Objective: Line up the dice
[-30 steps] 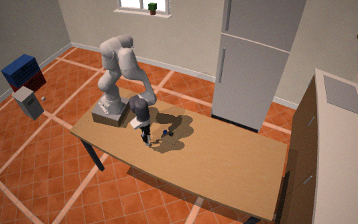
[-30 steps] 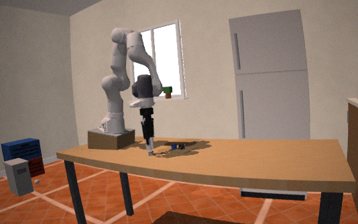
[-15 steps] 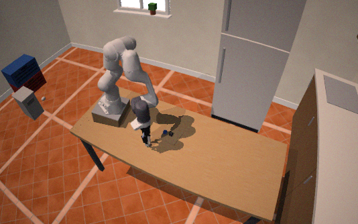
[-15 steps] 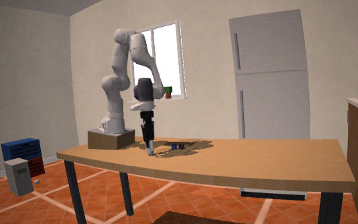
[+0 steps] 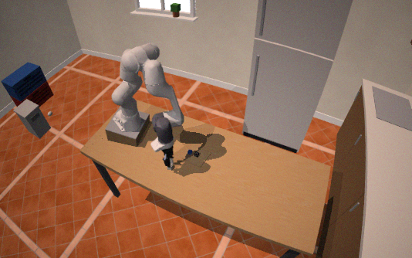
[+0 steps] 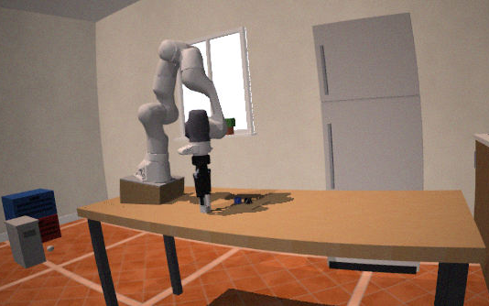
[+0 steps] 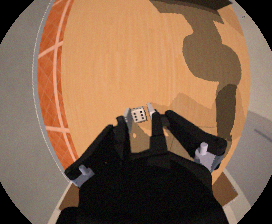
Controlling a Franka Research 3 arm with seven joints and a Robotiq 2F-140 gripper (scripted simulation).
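Now: the wood-coloured mat 17 cm to the left of my hand, 8 cm ahead of it and 3 cm below it. The rest, counted from my hand: blue die (16 cm to the left, 3 cm ahead, 2 cm below).
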